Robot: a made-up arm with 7 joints.
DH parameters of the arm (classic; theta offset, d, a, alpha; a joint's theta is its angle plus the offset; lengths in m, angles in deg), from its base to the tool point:
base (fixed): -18.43 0 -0.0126 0
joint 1: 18.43 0.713 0.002 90
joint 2: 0 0.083 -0.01 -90
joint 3: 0 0.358 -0.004 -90
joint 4: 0 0.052 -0.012 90
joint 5: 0 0.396 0.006 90
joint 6: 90 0.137 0.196 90
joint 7: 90 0.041 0.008 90
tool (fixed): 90 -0.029 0 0
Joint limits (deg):
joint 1: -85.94..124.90
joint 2: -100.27..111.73
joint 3: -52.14..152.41
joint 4: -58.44..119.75
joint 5: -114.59..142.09
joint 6: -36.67..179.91
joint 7: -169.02..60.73
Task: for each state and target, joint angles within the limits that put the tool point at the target. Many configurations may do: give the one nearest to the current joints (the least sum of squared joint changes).
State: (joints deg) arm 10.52 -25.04 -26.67 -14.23 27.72 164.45 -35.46
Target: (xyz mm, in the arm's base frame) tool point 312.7 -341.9 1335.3
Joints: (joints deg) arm -14.93 -39.46 -16.09 4.96 36.97 109.95 -37.71
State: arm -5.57 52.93 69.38 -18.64 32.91 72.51 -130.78
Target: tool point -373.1 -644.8 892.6
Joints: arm 13.22 63.43 62.70 -48.32 20.16 89.58 -132.22
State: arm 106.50 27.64 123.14 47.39 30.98 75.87 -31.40
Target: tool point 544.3 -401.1 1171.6
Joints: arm 124.90 65.13 100.63 0.58 5.63 93.83 -31.20
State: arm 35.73 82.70 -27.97 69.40 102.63 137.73 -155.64
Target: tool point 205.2 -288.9 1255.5
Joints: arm 54.88 49.40 -19.60 53.98 103.51 102.44 -154.92
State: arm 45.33 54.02 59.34 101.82 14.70 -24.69 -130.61
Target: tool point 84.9 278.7 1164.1
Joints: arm 34.07 47.35 35.72 99.04 8.07 -21.20 -129.75
